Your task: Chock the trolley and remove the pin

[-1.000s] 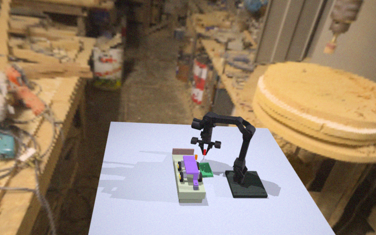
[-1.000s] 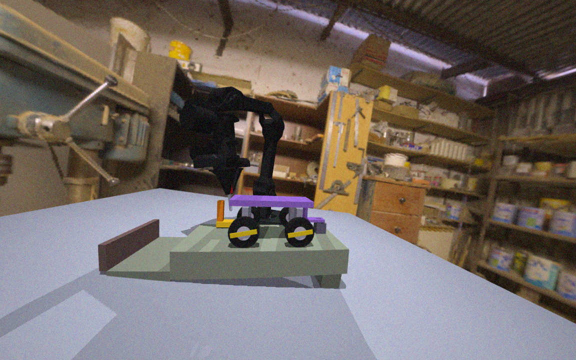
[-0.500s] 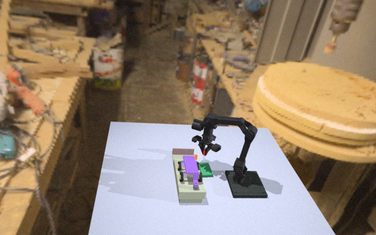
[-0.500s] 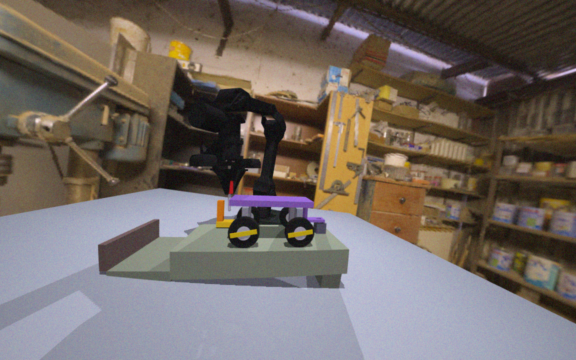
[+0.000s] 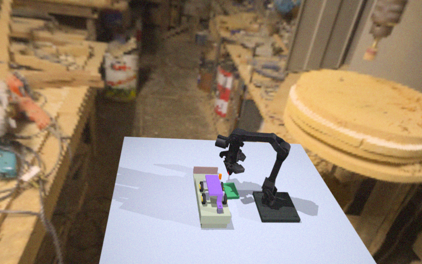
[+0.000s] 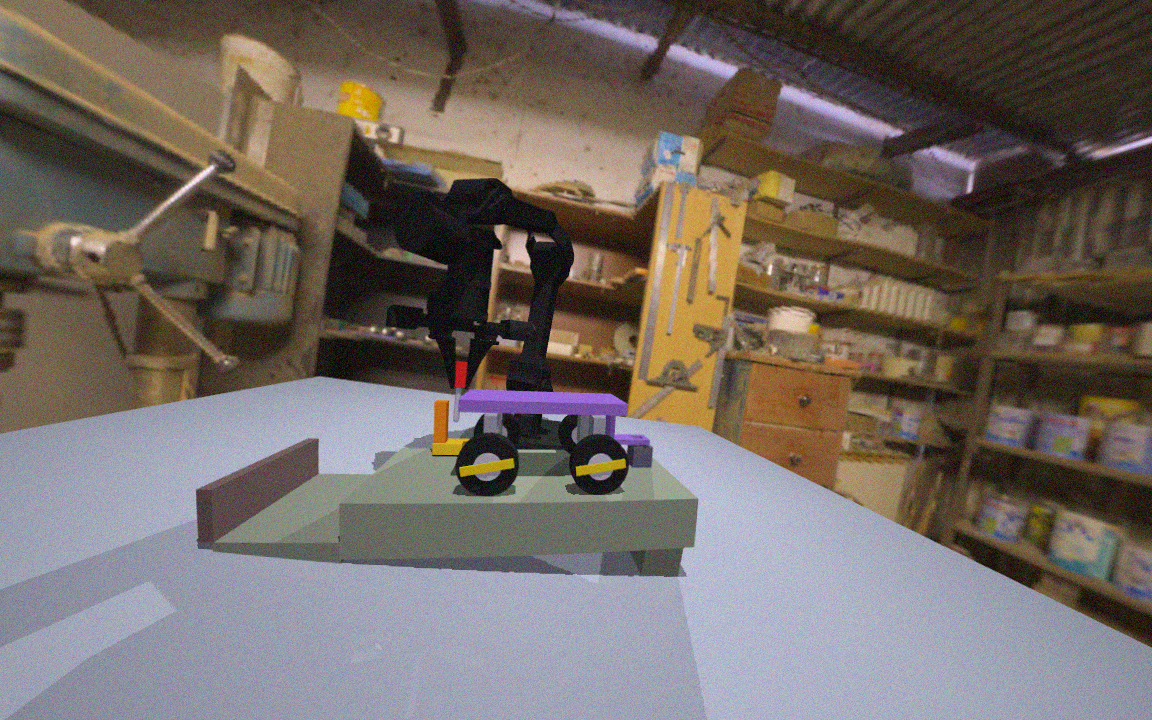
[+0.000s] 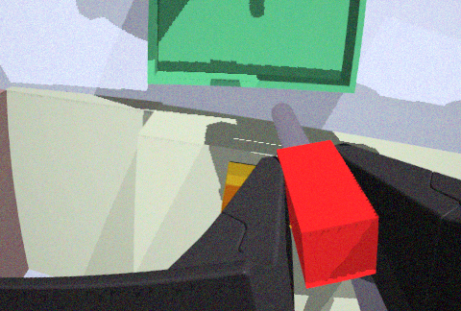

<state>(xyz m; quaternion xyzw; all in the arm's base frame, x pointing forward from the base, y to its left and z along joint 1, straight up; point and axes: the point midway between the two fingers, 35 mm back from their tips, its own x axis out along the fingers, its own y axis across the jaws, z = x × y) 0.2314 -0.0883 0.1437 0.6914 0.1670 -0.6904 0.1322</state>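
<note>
My gripper tip is 140 mm above the green tray and 30 mm past it. Also, from my gripper tip: yellow chock 50 mm below, 50 mm ahead, 20 mm to the left; then purple trolley 120 mm to the left, 90 mm ahead, 20 mm below; then red-headed stop pin right at my gripper tip.
</note>
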